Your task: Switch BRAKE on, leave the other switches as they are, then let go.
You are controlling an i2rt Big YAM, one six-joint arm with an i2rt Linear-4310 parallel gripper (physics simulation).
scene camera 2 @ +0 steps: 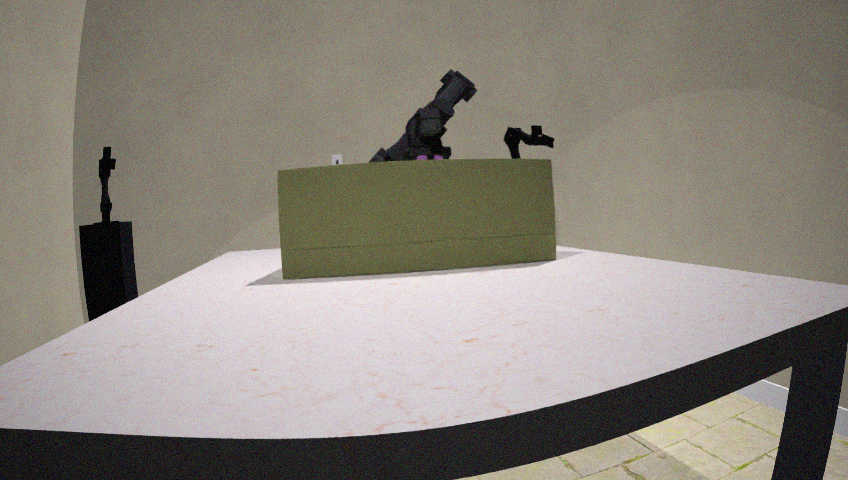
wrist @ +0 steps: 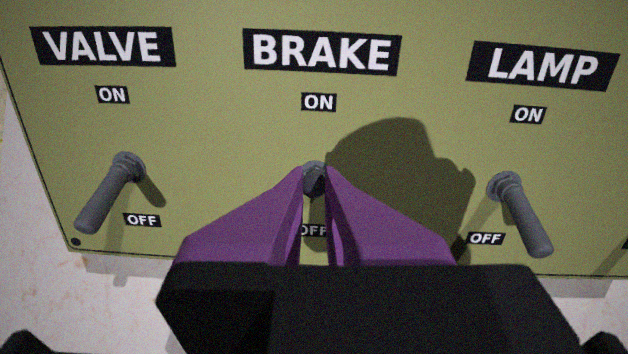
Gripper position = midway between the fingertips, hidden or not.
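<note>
My gripper (wrist: 314,177), visible. Yellow-green panel (wrist: 436,116), visible too.
</note>
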